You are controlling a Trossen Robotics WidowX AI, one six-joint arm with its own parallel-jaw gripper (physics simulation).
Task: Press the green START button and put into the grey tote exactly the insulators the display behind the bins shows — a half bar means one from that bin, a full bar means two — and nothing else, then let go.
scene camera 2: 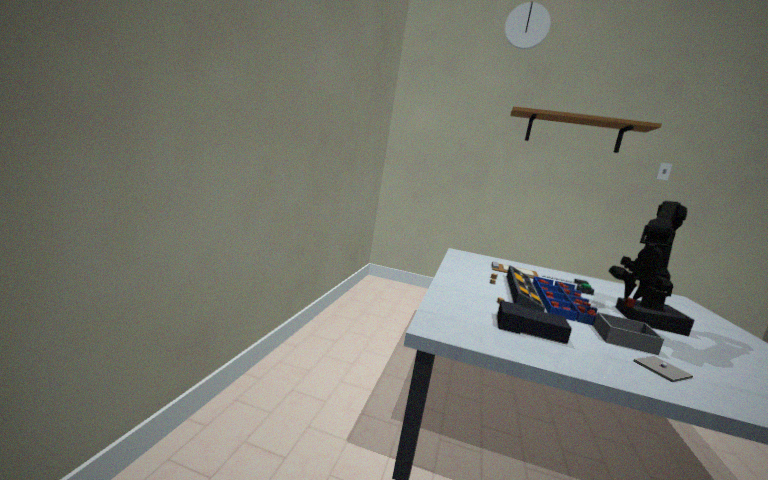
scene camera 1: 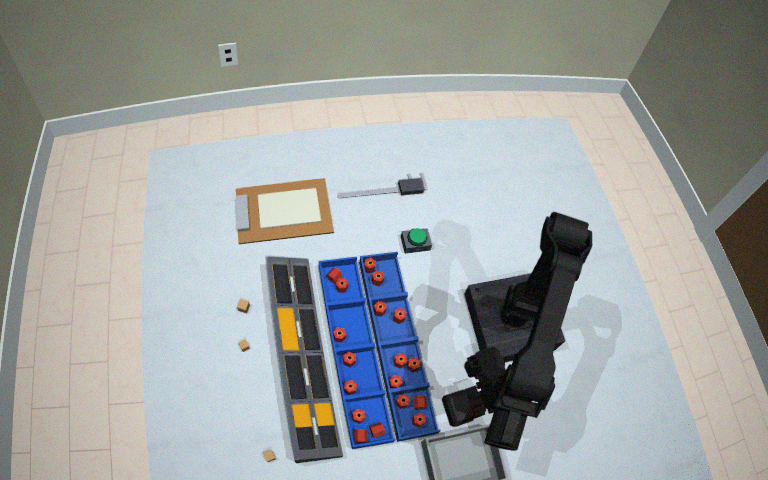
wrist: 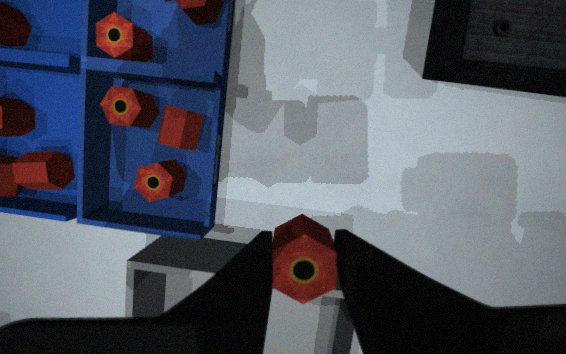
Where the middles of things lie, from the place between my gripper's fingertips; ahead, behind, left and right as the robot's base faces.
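Counted from my hand: dark box (scene camera 2: 511, 317), 330 mm ahead, 240 mm to the left, 80 mm below; grey tool (scene camera 1: 411, 185), 80 mm ahead, 600 mm to the right, 100 mm below; grey plate (scene camera 2: 672, 373), 20 mm behind, 280 mm to the left, 110 mm below. My hand: 20 mm short of the grey tote (scene camera 2: 632, 334), 110 mm to the right of it, 80 mm above it.
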